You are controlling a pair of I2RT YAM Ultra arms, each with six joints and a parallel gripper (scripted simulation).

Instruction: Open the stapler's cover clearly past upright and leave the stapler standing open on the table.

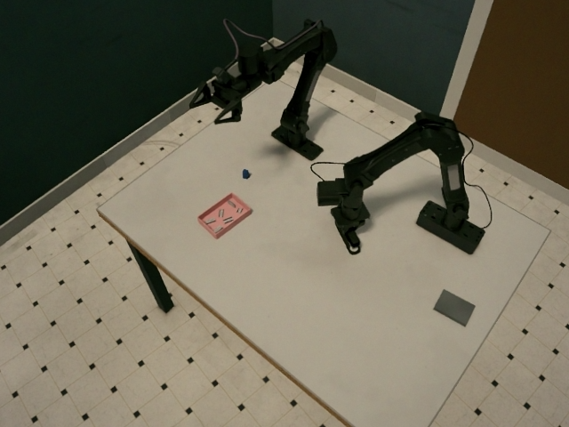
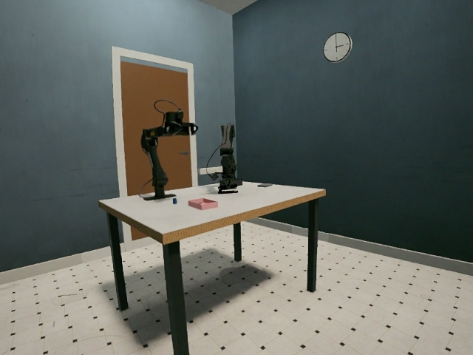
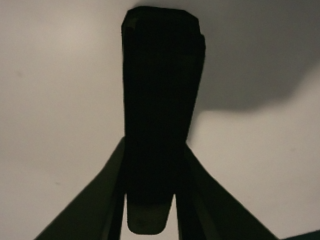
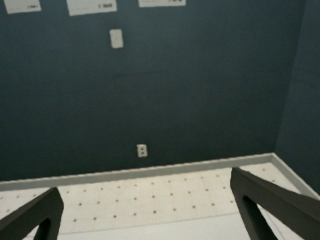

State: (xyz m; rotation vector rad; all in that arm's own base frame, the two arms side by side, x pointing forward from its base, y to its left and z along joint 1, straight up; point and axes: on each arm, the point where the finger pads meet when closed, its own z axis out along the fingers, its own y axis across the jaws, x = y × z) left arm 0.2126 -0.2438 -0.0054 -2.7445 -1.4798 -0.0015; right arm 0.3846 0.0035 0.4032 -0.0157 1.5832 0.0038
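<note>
The stapler lies 10 mm below my left hand. The rest, counted from my left hand: blue object (20 mm ahead, 410 mm to the right, 20 mm below); grey pad (10 mm ahead, 380 mm to the left, 30 mm below).
</note>
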